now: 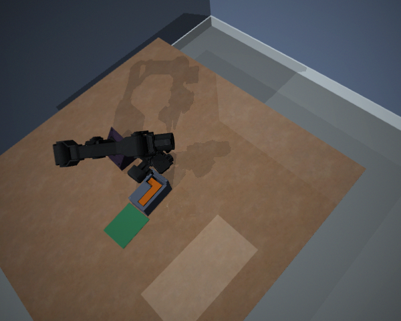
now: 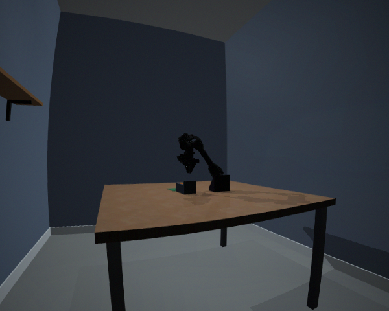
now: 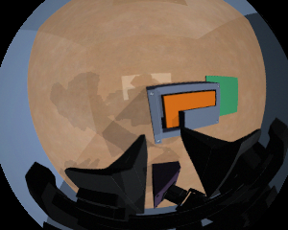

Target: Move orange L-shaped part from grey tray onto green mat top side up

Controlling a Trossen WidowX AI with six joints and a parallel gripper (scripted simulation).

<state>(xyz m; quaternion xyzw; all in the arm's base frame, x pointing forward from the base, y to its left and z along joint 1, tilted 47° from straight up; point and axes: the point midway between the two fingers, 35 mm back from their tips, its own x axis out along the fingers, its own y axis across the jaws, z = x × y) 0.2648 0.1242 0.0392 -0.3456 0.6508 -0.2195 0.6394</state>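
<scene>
Right now my gripper tip is 9 cm above the orange L-shaped part and 6 cm to the left of it. Round my gripper tip: green mat: 22 cm to the right, 16 cm below, 3 cm ahead.
</scene>
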